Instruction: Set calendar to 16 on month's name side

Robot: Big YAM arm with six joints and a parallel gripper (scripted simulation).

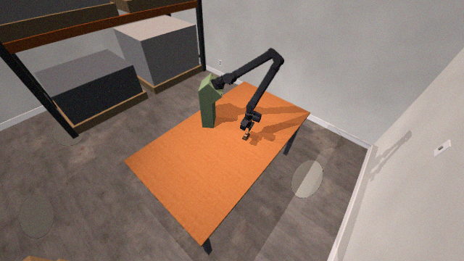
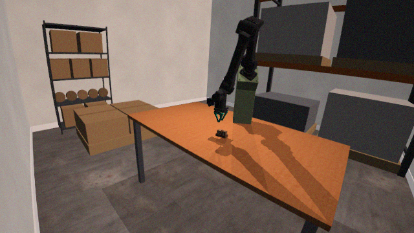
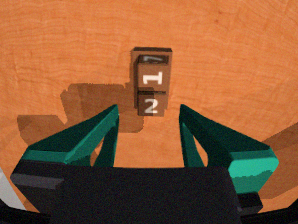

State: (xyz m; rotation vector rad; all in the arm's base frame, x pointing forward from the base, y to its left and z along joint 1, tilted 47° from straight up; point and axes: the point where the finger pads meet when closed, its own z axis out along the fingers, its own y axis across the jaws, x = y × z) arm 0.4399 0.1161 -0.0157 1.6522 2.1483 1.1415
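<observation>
Now: hand 90 mm above the brown calendar cube. Also, from my hand: dark calendar tray (110 mm below, 20 mm to the left, 10 mm behind).
</observation>
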